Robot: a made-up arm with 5 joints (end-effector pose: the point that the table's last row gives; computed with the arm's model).
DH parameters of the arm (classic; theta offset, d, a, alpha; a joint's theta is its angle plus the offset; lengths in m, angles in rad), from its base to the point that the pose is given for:
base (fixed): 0 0.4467 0.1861 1.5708
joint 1: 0 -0.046 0.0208 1.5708
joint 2: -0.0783 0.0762 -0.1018 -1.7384
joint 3: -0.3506 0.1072 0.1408 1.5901
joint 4: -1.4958 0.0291 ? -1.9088
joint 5: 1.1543 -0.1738 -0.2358 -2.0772
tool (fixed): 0.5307 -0.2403 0 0
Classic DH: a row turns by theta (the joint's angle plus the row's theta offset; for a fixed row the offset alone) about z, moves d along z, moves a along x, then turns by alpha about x.
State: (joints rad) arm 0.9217 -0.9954 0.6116 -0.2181 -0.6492
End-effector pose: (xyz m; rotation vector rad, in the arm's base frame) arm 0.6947 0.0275 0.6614 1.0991 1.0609 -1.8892
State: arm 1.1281 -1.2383 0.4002 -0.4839 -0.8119
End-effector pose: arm 0.6747 0.1497 0.7608 1.0571 0.4189 -1.7808
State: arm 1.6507 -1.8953 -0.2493 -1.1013 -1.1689
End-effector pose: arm 0.6666 0.3559 0.7901 0.6885 -1.1067 -1.4196
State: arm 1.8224 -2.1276 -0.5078 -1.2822 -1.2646
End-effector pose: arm 0.6945 0.3186 0.8286 0.4970 -1.5786 -1.3760
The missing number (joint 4, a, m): -0.1759
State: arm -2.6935 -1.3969 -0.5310 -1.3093 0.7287
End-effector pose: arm 0.0000 -0.1858 0.6080 -1.7047 -0.2720 2.2692
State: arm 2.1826 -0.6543 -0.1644 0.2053 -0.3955
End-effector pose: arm 0.4191 -0.3318 0.7915 2.3207 1.3257 -1.2431
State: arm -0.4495 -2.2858 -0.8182 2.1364 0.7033
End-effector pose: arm 0.3264 0.0452 0.0198 0.0886 -1.8062 2.1902
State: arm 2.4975 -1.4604 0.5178 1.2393 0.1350
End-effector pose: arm 0.2153 0.1020 0.8519 1.2536 1.1307 -0.5919
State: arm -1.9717 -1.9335 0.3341 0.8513 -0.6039
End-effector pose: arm -0.3006 0.0578 0.2160 1.8076 -0.7601 1.2505
